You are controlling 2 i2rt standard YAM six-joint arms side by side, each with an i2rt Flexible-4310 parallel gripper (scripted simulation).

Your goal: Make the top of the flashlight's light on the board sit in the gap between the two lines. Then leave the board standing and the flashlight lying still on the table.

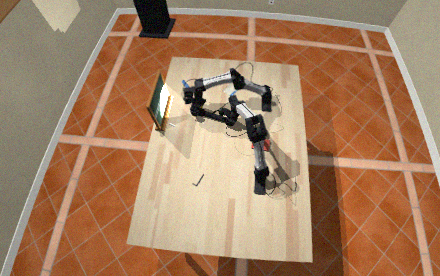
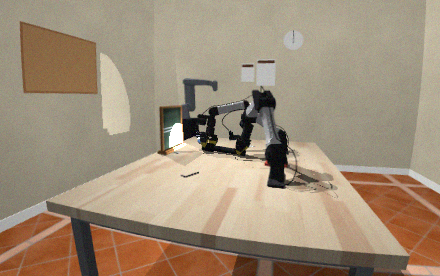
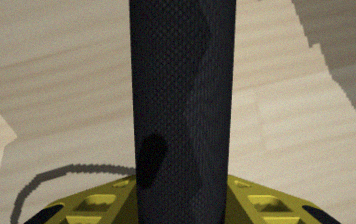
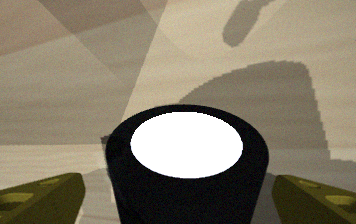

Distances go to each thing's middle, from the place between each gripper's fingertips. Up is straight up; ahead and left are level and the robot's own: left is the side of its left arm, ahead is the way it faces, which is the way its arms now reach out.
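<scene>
Flashlight head (image 4: 183, 156): 2 cm behind my right hand.
From my left hand, flashlight head 21 cm ahead, 4 cm to the right, 1 cm above.
</scene>
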